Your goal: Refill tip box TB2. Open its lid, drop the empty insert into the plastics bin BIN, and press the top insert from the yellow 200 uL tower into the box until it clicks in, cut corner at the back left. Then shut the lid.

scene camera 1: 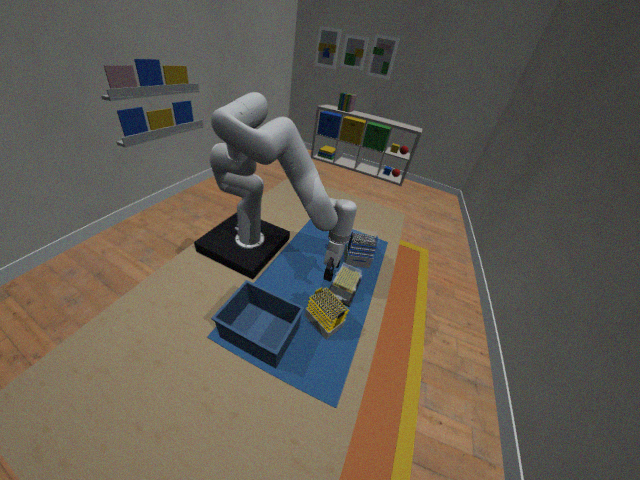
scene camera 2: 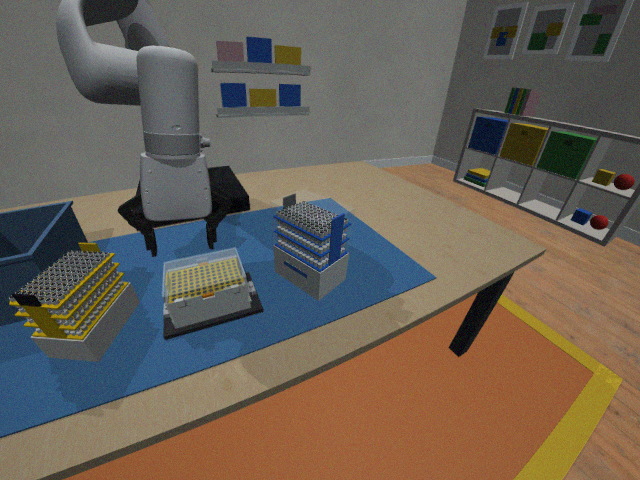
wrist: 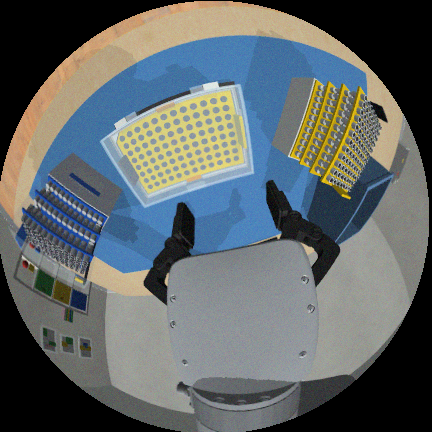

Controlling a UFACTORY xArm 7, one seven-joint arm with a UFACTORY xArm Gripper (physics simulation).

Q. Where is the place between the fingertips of the gripper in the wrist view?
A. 226, 199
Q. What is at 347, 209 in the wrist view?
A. A blue bin.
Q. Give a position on a clear lid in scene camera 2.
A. At 198, 275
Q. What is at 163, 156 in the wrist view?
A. A clear lid.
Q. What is the gripper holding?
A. Nothing.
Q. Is the gripper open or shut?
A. Open.
